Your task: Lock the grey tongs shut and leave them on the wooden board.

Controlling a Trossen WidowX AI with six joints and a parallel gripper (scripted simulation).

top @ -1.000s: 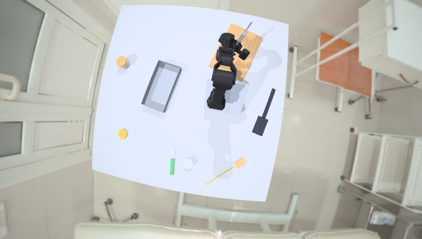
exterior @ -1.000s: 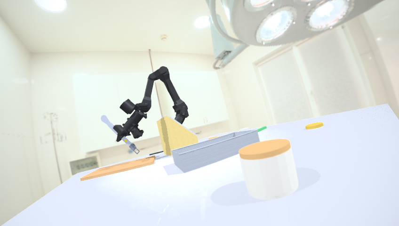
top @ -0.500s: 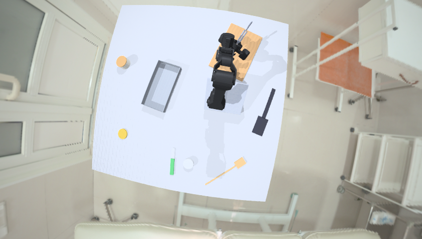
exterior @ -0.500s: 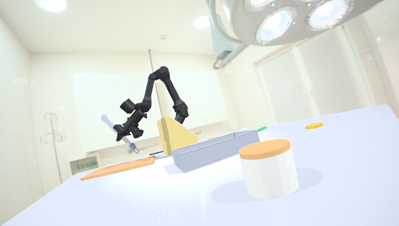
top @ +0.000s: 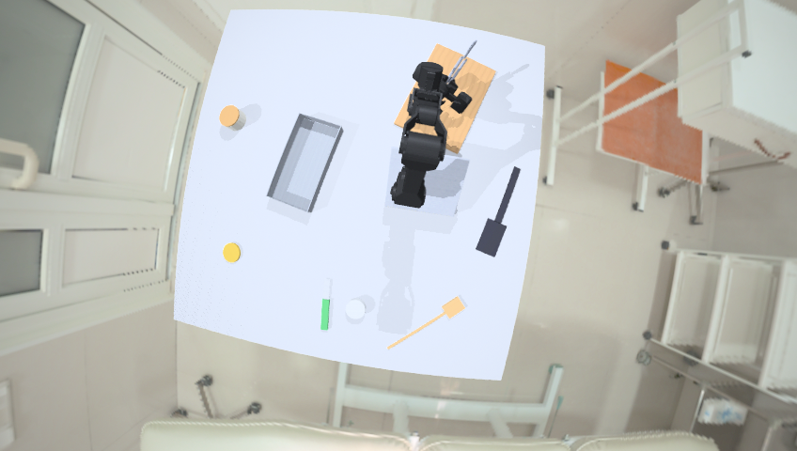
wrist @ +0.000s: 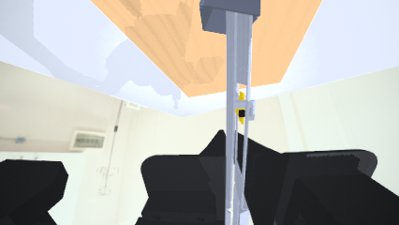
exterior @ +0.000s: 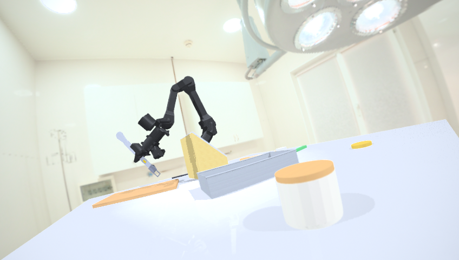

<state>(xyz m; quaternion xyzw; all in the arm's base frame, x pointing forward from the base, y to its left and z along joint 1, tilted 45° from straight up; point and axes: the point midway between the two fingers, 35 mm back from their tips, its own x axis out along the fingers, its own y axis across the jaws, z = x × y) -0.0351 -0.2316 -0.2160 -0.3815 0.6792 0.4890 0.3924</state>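
Now: the wooden board 140 mm below my gripper tip. From my gripper tip the other things lie so: black spatula 360 mm to the left, 280 mm behind, 150 mm below; white round thing 790 mm to the left, 130 mm below, 110 mm ahead; grey roasting tin 400 mm ahead, 360 mm to the left, 120 mm below.
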